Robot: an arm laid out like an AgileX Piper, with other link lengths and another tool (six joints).
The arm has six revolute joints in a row. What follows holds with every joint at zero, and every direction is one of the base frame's.
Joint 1 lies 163.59 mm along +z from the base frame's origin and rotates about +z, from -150 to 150 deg.
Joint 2 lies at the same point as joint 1 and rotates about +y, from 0 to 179.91 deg.
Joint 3 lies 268.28 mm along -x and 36.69 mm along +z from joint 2 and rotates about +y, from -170 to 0 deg.
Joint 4 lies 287.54 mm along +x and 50.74 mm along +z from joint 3 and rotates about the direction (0.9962, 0, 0.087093), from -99.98 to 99.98 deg.
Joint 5 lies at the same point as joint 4 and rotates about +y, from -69.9 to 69.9 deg.
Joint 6 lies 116.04 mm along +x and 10.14 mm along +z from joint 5 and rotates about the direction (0.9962, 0, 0.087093), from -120 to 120 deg.
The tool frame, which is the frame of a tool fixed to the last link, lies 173.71 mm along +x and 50 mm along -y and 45.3 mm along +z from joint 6; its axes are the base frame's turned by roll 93.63, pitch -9.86 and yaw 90.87 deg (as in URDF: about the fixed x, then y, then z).
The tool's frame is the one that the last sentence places.
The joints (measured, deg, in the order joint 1, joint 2, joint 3, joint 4, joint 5, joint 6), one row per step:
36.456 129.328 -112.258 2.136 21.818 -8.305
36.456 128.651 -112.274 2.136 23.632 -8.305
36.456 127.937 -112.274 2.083 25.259 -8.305
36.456 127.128 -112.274 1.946 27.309 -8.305
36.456 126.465 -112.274 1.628 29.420 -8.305
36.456 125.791 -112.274 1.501 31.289 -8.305
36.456 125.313 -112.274 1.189 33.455 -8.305
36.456 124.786 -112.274 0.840 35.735 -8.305
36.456 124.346 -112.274 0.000 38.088 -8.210
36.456 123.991 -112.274 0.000 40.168 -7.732
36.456 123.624 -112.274 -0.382 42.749 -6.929
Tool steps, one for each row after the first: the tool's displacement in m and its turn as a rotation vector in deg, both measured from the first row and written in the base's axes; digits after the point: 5 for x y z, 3 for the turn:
-0.00375 -0.00235 0.00070 -0.654 0.909 0.066
-0.00722 -0.00465 0.00264 -1.229 1.618 0.135
-0.01165 -0.00778 0.00398 -2.064 2.543 0.228
-0.01609 -0.01141 0.00335 -3.168 3.527 0.339
-0.02035 -0.01458 0.00385 -3.972 4.418 0.409
-0.02512 -0.01867 0.00079 -5.216 5.597 0.497
-0.03026 -0.02328 -0.00196 -6.530 6.807 0.575
-0.03491 -0.02937 -0.00562 -8.278 7.898 0.590
-0.04040 -0.03381 -0.00988 -9.005 9.510 0.310
-0.04680 -0.04060 -0.01560 -10.142 11.429 -0.201

